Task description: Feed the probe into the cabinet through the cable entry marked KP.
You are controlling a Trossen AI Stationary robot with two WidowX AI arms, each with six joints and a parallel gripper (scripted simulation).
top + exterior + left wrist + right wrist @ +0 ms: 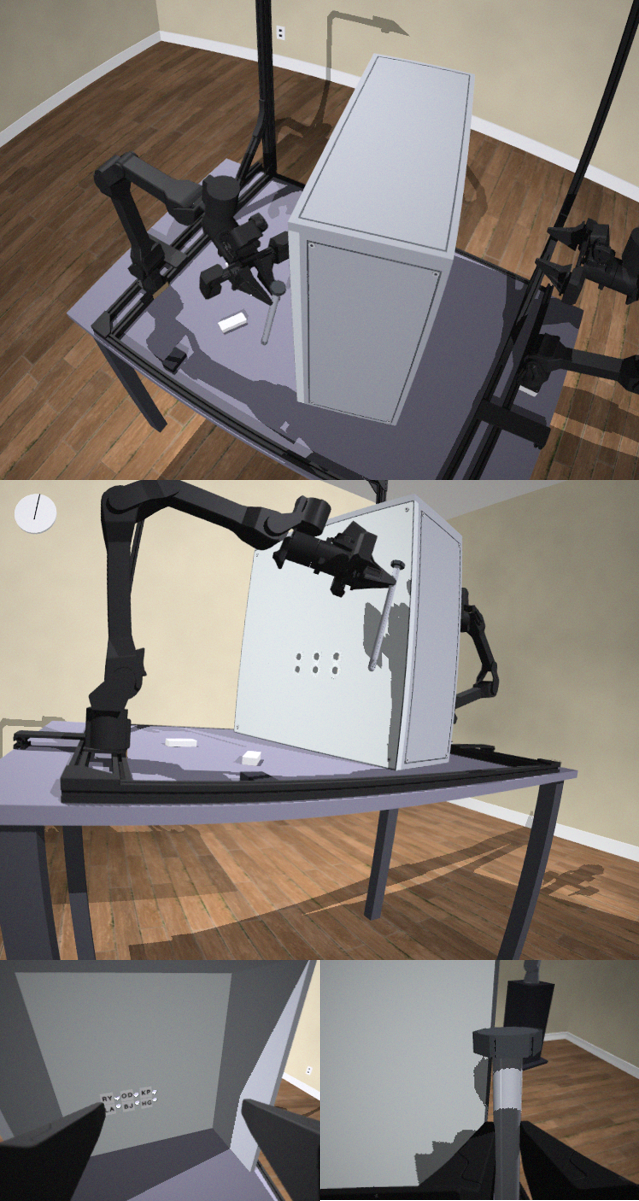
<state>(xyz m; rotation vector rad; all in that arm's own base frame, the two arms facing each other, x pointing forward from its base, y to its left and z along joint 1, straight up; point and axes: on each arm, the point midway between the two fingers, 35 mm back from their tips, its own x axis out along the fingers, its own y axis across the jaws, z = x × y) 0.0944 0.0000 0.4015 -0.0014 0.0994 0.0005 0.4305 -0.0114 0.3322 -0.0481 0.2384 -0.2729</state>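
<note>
My right hand is 70 mm above the probe, 20 mm short of it and 10 mm to the right of it. Also, from my right hand: black block 340 mm below, 250 mm to the right, 30 mm ahead.
</note>
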